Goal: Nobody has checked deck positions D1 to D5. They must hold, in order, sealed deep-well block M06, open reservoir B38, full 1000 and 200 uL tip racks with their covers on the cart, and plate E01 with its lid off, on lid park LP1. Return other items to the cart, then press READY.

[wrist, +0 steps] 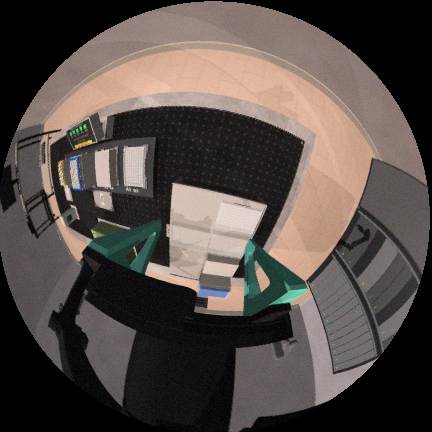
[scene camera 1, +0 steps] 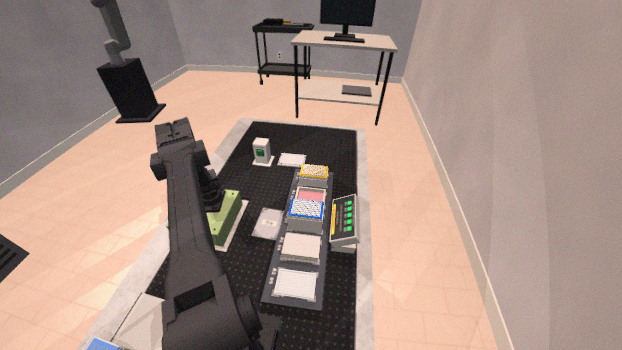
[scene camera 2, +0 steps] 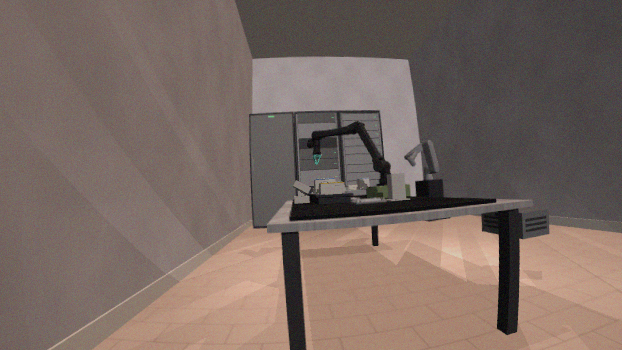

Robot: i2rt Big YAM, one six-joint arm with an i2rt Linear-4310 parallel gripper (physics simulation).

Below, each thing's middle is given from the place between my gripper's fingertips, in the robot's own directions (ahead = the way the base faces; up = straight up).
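Labels:
With respect to the pad marked RG (scene camera 1: 268, 225), my gripper is now far above it, far to the right of it and a little past it.

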